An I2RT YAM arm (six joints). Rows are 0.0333 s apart.
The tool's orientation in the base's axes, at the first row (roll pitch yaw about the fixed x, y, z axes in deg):
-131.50 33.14 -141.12
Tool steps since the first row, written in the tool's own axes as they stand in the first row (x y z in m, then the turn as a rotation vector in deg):
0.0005 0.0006 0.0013 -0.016 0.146 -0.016
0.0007 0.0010 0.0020 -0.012 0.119 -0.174
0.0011 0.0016 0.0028 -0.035 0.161 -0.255
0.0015 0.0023 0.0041 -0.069 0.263 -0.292
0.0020 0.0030 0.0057 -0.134 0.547 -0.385
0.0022 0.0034 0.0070 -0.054 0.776 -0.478
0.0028 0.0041 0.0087 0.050 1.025 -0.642
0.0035 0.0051 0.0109 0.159 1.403 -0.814
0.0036 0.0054 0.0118 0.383 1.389 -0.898
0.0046 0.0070 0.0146 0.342 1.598 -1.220
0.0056 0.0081 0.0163 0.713 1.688 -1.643
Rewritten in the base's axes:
0.0006 -0.0003 -0.0014 -0.016 0.127 -0.074
0.0010 -0.0003 -0.0021 -0.135 0.160 0.028
0.0012 -0.0003 -0.0032 -0.185 0.234 0.060
0.0019 -0.0005 -0.0045 -0.200 0.343 0.035
0.0027 -0.0008 -0.0061 -0.255 0.630 -0.056
0.0035 -0.0010 -0.0072 -0.400 0.798 -0.192
0.0043 -0.0014 -0.0089 -0.615 0.994 -0.314
0.0054 -0.0018 -0.0112 -0.852 1.290 -0.515
0.0060 -0.0019 -0.0119 -1.060 1.192 -0.582
0.0073 -0.0022 -0.0150 -1.296 1.489 -0.512
0.0078 -0.0025 -0.0172 -1.865 1.514 -0.537

